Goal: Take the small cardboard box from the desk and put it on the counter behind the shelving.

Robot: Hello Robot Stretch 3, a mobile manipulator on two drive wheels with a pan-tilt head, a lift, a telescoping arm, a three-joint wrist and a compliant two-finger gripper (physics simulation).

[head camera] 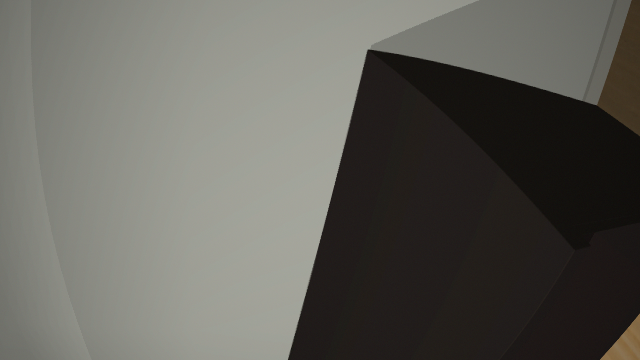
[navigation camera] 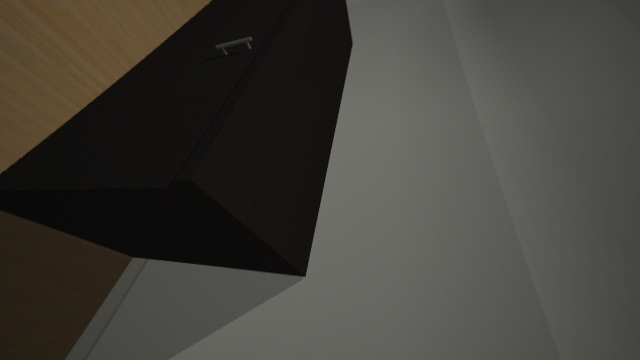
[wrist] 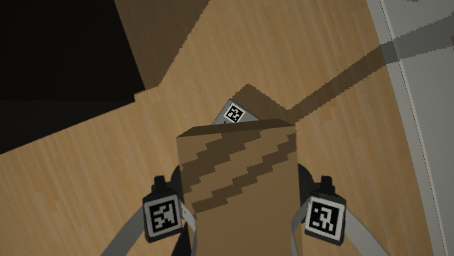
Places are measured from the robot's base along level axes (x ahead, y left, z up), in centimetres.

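Pixels of known places: gripper, fingertip midpoint: (wrist: 241,182).
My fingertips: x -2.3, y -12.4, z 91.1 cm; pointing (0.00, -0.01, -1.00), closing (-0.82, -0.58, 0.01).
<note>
Behind a point stands the place of what it marks.
The small cardboard box (wrist: 245,175) {z 96.4, x -1.2, y -14.1 cm} is upright between the two fingers in the wrist view, with shadow stripes across its face. My gripper (wrist: 241,182) {z 91.1, x -2.3, y -12.4 cm} is shut on it, one finger against each side. A dark counter-like cabinet (head camera: 425,200) (navigation camera: 125,125) {z 50.9, x 47.4, y 22.4 cm} stands against the wall in the head and navigation views. One metal handle shows on its front in the navigation view. A dark block (wrist: 55,50) {z 52.9, x 44.5, y -3.1 cm}, probably the same cabinet, shows at the upper left of the wrist view. The desk and the shelving cannot be made out.
A pale wall (head camera: 200,150) {z 120.3, x 96.2, y -11.1 cm} (navigation camera: 400,175) {z 124.8, x 109.4, y 7.1 cm} (wrist: 430,110) {z 17.2, x -61.2, y -56.9 cm} runs beside and behind the cabinet. The wood floor (navigation camera: 100,40) {z 0.0, x 70.0, y 69.8 cm} (wrist: 75,200) {z 0.0, x 40.2, y 66.9 cm} is below. Part of my base with a square marker (wrist: 234,113) {z 16.0, x -0.1, y -13.2 cm} shows beyond the box. Shadows fall across the floor and wall.
</note>
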